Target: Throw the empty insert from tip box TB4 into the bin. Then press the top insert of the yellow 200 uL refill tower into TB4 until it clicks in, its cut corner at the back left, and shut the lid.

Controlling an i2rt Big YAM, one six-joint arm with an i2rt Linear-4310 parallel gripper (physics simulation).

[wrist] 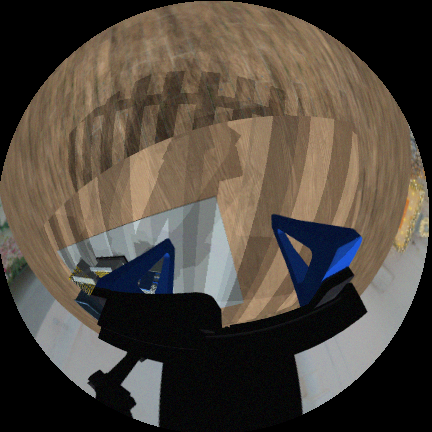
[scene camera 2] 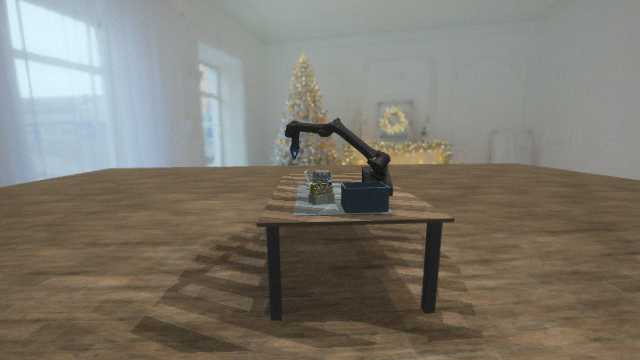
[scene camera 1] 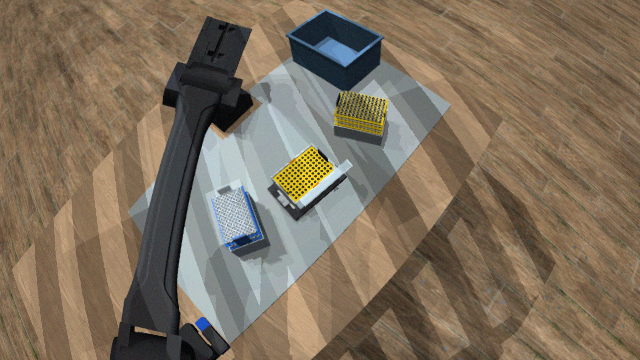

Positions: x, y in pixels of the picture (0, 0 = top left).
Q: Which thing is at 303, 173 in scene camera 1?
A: A yellow insert.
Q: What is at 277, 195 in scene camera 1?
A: A tip box TB4.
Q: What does the gripper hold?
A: Nothing.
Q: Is the gripper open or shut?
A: Open.
